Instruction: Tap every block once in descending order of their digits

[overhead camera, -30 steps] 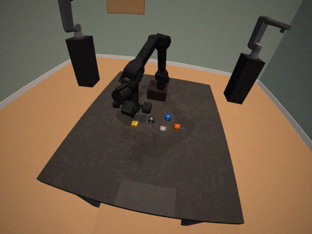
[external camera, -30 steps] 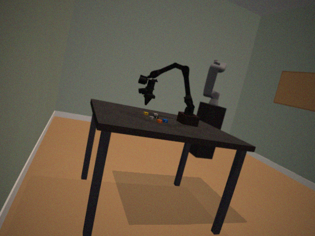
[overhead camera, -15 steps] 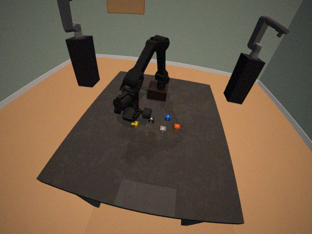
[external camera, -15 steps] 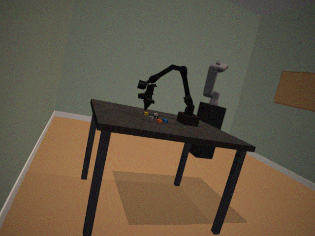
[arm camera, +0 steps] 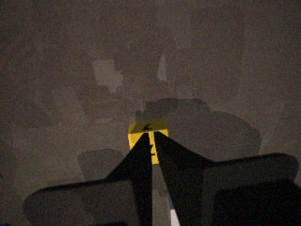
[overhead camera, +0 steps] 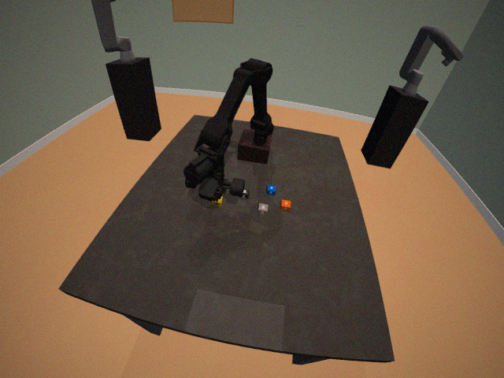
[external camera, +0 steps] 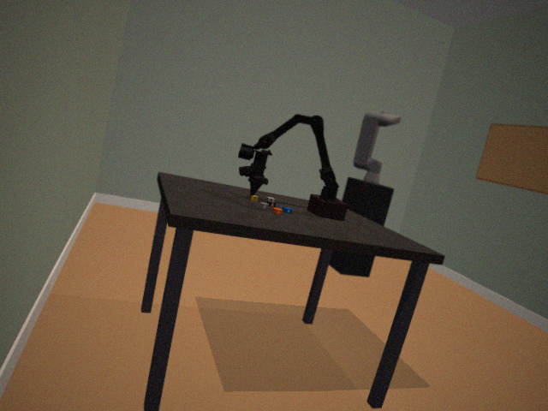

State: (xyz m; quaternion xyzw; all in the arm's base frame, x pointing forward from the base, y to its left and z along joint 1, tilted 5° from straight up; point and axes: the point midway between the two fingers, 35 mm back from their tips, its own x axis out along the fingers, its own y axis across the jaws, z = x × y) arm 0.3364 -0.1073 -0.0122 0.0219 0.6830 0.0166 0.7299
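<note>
My gripper tip is now 10 mm past the yellow block and 10 mm above it. Round my gripper tip: white block (100 mm behind, 30 mm to the right, 10 mm below); then black block (90 mm to the left, 70 mm behind, 10 mm below); then grey block (170 mm to the left, 10 mm below, 10 mm behind).
</note>
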